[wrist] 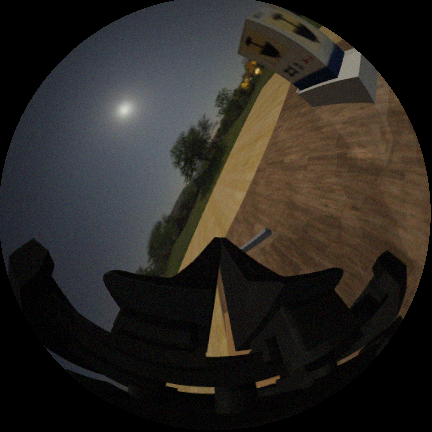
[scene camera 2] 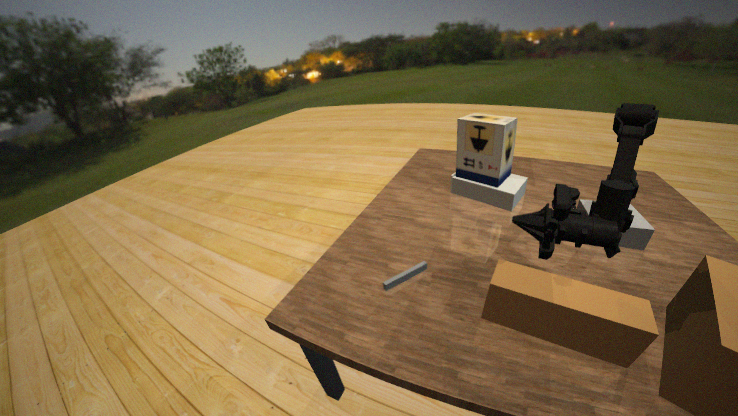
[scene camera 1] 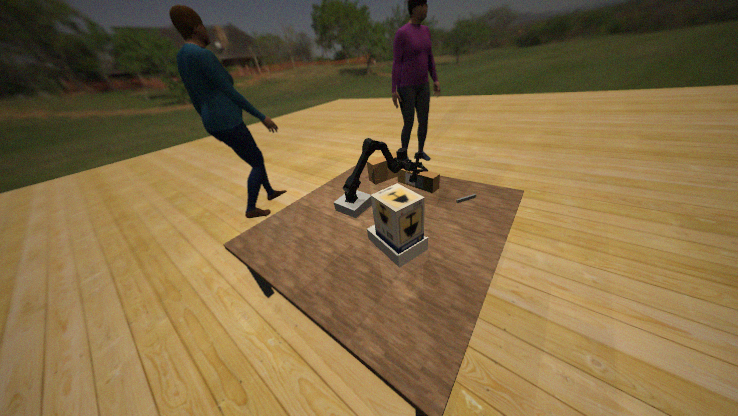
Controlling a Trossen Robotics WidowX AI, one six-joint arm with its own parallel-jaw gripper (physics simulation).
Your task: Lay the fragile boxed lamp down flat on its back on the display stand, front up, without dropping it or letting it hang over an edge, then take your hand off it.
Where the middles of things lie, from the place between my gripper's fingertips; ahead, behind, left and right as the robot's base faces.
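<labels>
I can see the white display stand [scene camera 2: 508, 194], which is 15 cm below my hand, 49 cm to the right of it and 2 cm behind it. The boxed lamp [scene camera 2: 485, 143] is 50 cm to the right of my hand.
</labels>
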